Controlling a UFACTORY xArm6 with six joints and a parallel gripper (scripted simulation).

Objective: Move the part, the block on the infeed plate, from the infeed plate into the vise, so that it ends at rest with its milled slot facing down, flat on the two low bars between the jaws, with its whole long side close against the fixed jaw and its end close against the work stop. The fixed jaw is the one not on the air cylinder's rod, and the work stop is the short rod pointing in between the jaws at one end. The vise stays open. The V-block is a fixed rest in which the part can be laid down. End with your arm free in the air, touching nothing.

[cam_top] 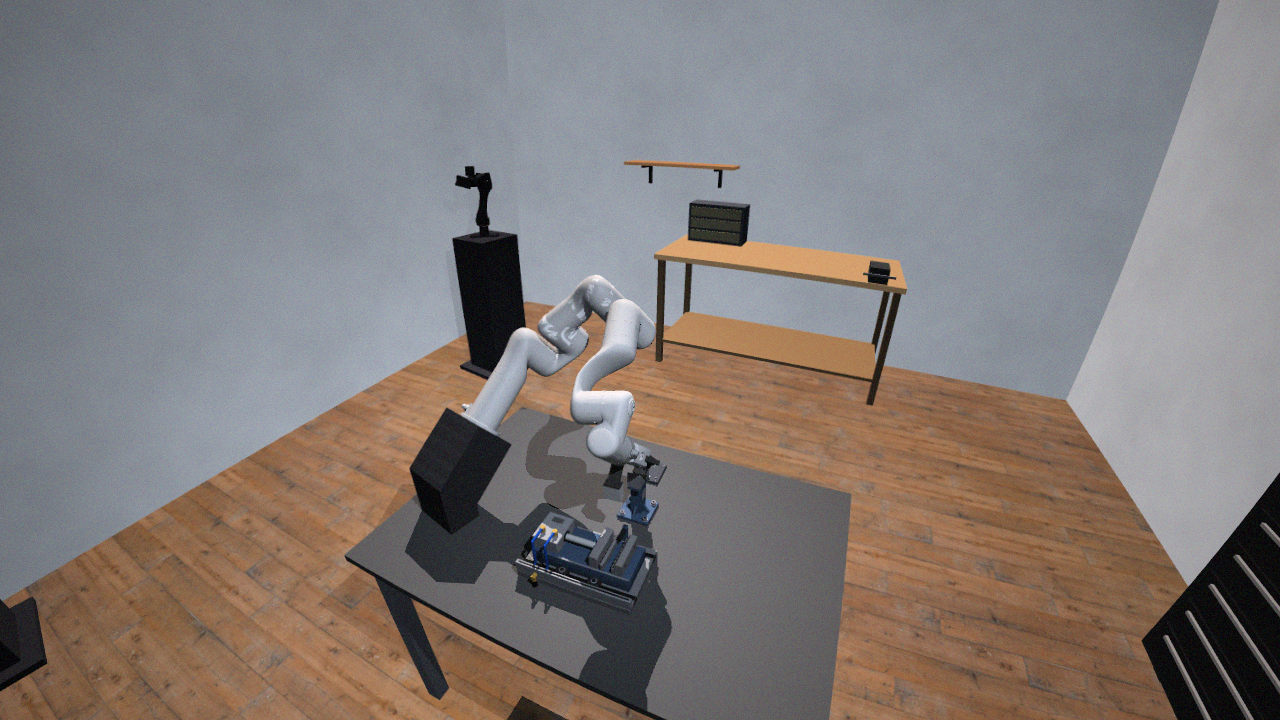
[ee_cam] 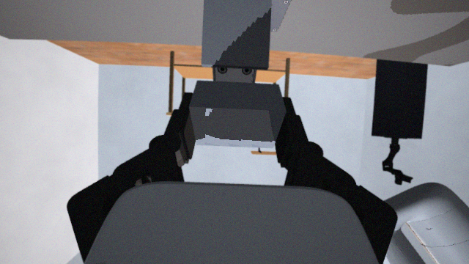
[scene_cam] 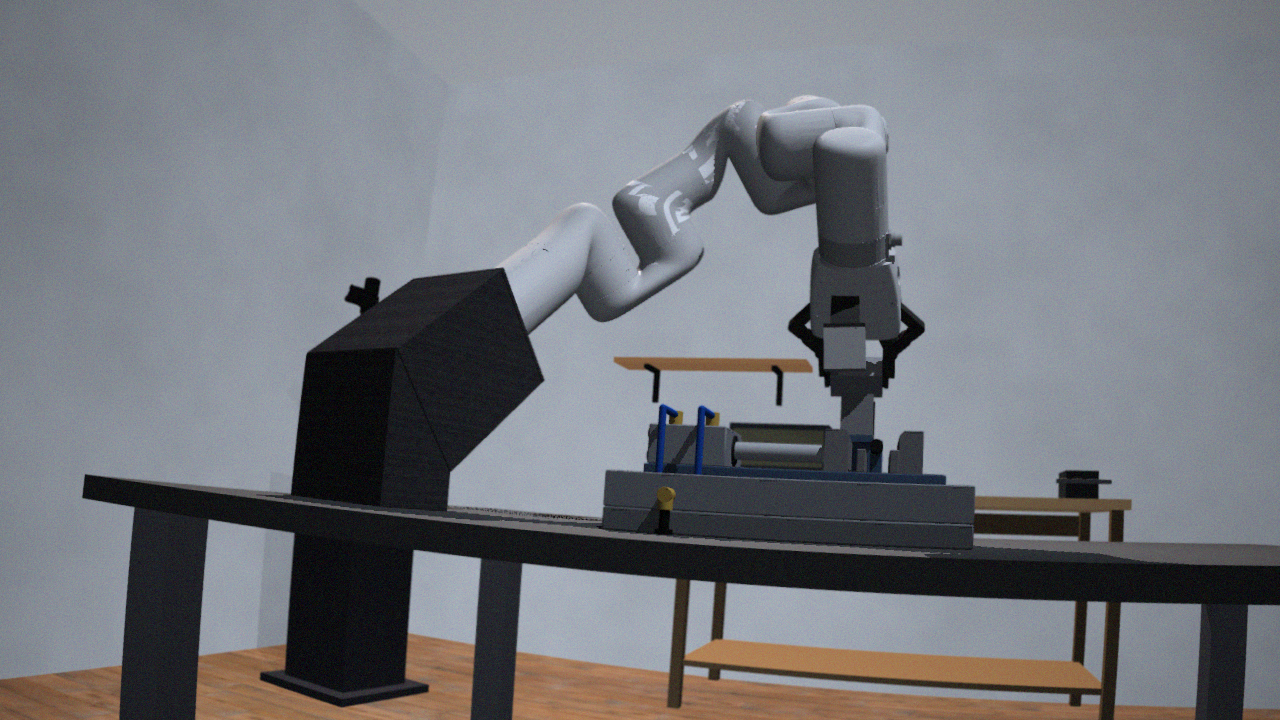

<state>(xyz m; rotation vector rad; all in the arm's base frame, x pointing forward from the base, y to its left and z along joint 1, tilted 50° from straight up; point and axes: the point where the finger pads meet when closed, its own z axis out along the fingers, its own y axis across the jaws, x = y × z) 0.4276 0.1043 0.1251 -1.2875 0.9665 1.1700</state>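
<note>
My gripper is now 10 mm to the right of the part and 10 mm above it. Round my hand: moving jaw (210 mm to the right, 120 mm below, 40 mm ahead); work stop (160 mm to the right, 100 mm below, 60 mm ahead); fixed jaw (200 mm to the right, 120 mm below, 100 mm ahead).
</note>
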